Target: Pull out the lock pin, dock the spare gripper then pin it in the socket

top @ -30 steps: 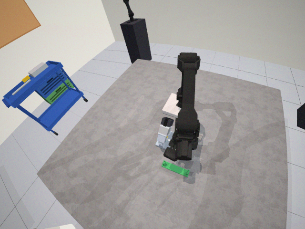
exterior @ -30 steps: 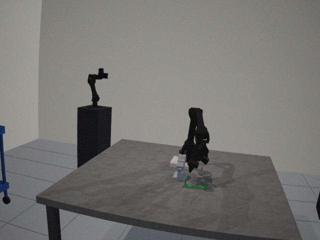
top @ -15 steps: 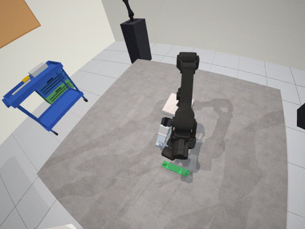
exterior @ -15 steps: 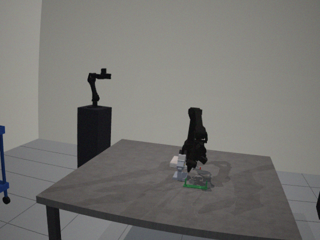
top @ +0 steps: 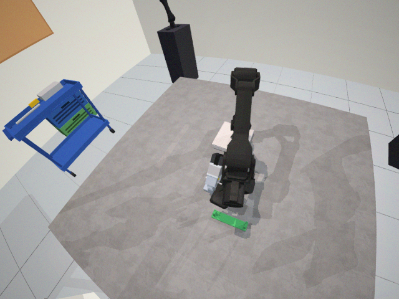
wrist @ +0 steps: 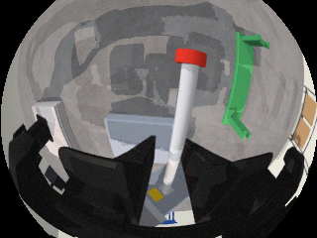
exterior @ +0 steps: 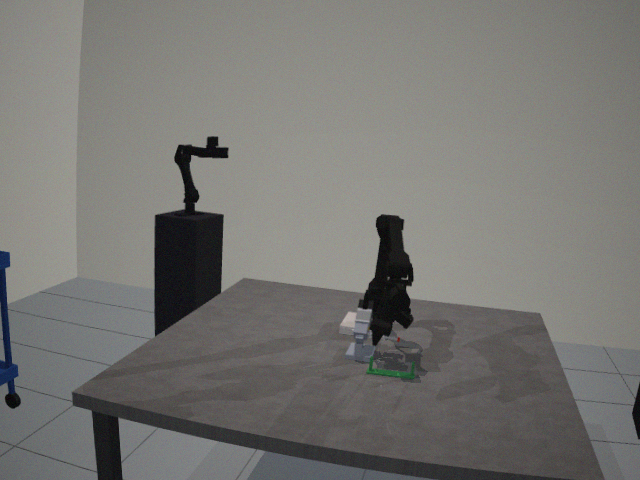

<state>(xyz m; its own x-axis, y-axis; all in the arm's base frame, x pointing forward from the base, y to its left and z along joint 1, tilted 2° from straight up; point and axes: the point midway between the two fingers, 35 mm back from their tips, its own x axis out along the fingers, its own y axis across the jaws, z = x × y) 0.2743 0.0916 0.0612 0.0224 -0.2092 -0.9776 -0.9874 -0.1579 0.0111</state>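
The mount is 40 mm to the right of my gripper tip. The rest, counted from my gripper tip: spare gripper (60 mm above, 50 mm to the right, 30 mm behind); then green cradle (90 mm ahead, 80 mm to the left, 30 mm below).
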